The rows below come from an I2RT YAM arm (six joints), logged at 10 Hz.
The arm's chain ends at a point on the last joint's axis. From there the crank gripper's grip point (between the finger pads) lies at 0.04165 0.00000 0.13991 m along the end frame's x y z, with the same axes.
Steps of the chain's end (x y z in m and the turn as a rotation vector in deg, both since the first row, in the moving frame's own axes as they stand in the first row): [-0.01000 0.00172 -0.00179 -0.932 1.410 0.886]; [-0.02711 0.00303 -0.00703 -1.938 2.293 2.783]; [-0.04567 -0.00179 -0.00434 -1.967 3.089 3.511]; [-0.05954 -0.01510 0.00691 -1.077 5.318 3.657]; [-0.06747 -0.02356 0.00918 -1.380 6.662 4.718]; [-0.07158 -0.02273 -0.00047 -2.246 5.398 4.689]
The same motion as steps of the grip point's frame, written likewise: [-0.00659 0.00466 -0.00288 -0.932 1.410 0.886]; [-0.02171 0.00989 -0.00892 -1.938 2.293 2.783]; [-0.03842 0.00575 -0.00691 -1.967 3.089 3.511]; [-0.04693 -0.00945 0.00240 -1.077 5.318 3.657]; [-0.05182 -0.01617 0.00333 -1.380 6.662 4.718]; [-0.05898 -0.01340 -0.00518 -2.246 5.398 4.689]
